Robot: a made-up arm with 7 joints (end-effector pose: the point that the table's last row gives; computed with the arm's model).
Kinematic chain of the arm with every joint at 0, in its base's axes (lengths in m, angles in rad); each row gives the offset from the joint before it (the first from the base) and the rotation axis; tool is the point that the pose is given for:
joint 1: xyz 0 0 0.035 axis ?
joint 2: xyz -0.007 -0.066 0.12 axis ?
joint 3: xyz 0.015 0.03 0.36 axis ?
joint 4: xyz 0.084 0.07 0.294 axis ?
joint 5: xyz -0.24 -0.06 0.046 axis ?
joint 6: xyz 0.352 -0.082 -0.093 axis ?
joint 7: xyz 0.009 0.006 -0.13 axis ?
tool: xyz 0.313 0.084 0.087
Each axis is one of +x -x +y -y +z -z.
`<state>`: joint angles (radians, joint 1 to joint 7).
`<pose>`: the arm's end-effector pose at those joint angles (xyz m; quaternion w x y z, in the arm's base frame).
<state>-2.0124 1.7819 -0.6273 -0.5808 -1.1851 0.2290 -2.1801</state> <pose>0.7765 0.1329 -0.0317 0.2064 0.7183 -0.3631 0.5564</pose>
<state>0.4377 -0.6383 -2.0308 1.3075 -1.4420 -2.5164 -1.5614</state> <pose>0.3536 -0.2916 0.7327 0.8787 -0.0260 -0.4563 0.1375</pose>
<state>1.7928 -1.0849 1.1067 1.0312 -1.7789 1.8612 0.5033</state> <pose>-0.8473 0.4244 -0.8910 0.4903 -0.4427 0.6179 0.4264</pose>
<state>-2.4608 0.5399 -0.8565 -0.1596 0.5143 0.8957 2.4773</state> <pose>-0.0519 -0.1676 -0.3668 0.1102 -0.1426 0.8091 0.5594</pose>
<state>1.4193 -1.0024 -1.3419 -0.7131 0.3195 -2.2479 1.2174</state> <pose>-0.0627 0.4919 0.4734 0.3992 -0.6850 -0.5931 -0.1402</pose>
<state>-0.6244 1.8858 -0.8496 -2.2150 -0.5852 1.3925 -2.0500</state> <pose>0.8055 -0.0233 -0.3853 0.8626 0.1343 0.4241 0.2409</pose>
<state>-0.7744 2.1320 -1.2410 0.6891 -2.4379 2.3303 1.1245</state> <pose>0.5461 -0.8000 -0.5063 0.0298 0.9526 -0.1538 -0.2607</pose>
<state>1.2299 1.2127 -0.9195 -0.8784 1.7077 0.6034 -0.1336</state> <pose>0.3698 0.5427 -0.2239 0.1102 0.5076 0.2548 -0.8157</pose>
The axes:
joint 1: -x
joint 2: +y
joint 3: -x
joint 4: +z
joint 5: +y
joint 6: +x
joint 7: -z

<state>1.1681 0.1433 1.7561 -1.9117 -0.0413 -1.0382 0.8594</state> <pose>-0.2180 0.7471 -0.0791 0.4163 0.2594 0.8214 0.2910</pose>
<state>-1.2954 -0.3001 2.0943 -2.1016 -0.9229 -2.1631 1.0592</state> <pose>0.0790 0.1947 0.6935 0.7311 0.5429 -0.1426 0.3879</pose>
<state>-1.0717 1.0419 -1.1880 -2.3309 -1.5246 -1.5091 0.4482</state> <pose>0.9276 -0.9175 -0.4437 0.3414 -0.8459 0.3482 0.2160</pose>
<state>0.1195 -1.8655 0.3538 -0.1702 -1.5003 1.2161 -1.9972</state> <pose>-0.6893 0.2055 -0.3501 0.4444 0.8095 0.2845 -0.2573</pose>
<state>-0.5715 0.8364 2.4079 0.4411 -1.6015 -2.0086 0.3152</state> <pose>-0.2217 0.6934 0.3985 0.1891 -0.3088 -0.8908 0.2746</pose>
